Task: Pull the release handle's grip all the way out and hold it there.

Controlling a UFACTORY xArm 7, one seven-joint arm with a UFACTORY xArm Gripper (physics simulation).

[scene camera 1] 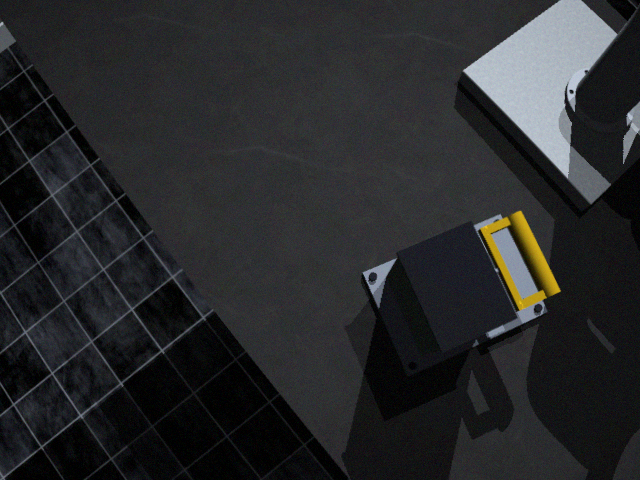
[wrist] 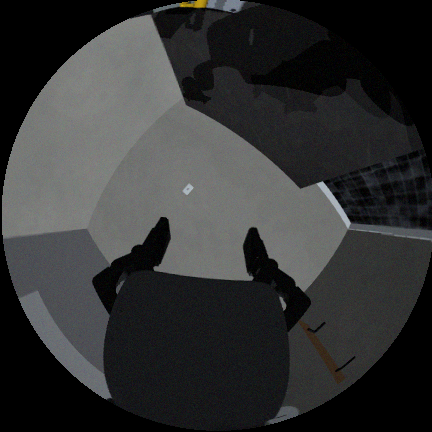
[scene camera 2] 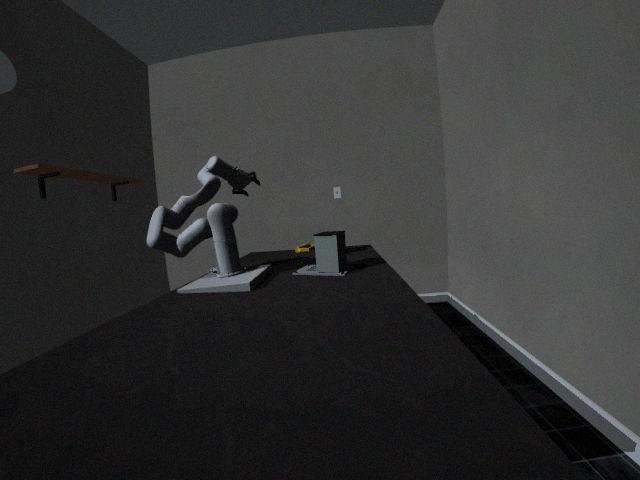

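Observation:
The release handle's yellow grip point(scene camera 1: 534, 253) point(scene camera 2: 303, 248) point(wrist: 200, 4) is a U-shaped bar on the side of a dark box point(scene camera 1: 457, 286) point(scene camera 2: 329, 253) that faces the robot's base. In the wrist view a small part of it shows at the top edge. The box stands on a light base plate point(scene camera 1: 383, 272) point(scene camera 2: 305, 270) with bolts at its corners. My gripper point(scene camera 2: 253, 187) point(wrist: 207, 232) is open and empty. It is high above the table, up and to the left of the handle in the second scene view, well apart from it, and points toward the far wall.
The arm's pale mounting block point(scene camera 1: 522, 87) point(scene camera 2: 222, 283) is beside the box on the dark table point(scene camera 1: 258, 206) point(scene camera 2: 289, 361). A wooden shelf point(scene camera 2: 77, 174) point(wrist: 322, 352) is on the side wall. A wall plate point(scene camera 2: 337, 192) point(wrist: 188, 189) is on the far wall. Dark floor tiles point(scene camera 1: 103, 310) lie beyond the table edge.

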